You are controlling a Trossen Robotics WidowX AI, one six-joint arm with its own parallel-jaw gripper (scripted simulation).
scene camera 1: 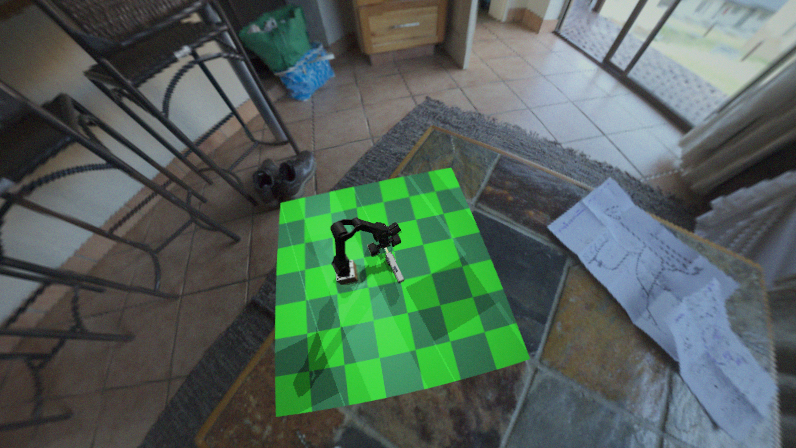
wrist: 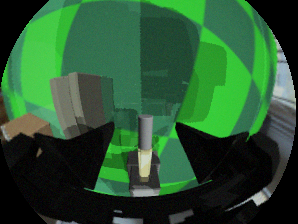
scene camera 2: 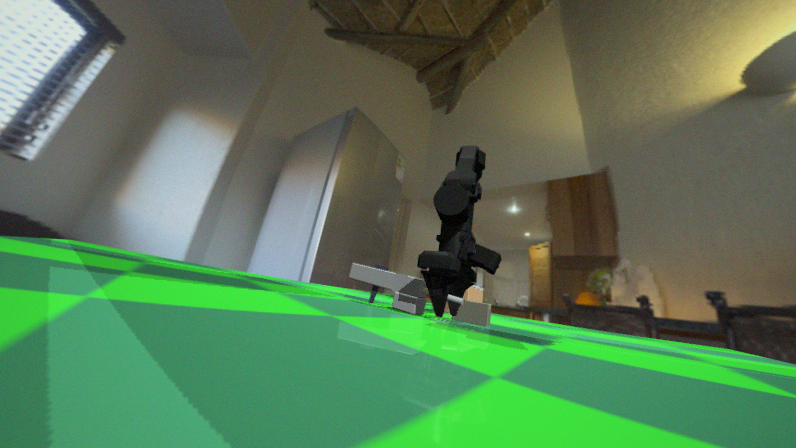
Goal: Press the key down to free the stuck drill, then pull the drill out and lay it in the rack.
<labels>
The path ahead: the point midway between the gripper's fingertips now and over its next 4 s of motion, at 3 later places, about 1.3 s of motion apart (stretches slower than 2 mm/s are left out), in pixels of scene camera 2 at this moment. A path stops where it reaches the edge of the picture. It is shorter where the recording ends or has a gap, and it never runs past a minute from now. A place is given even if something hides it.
My gripper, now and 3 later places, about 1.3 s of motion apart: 446, 316; 457, 317; 484, 322; 483, 310
</labels>
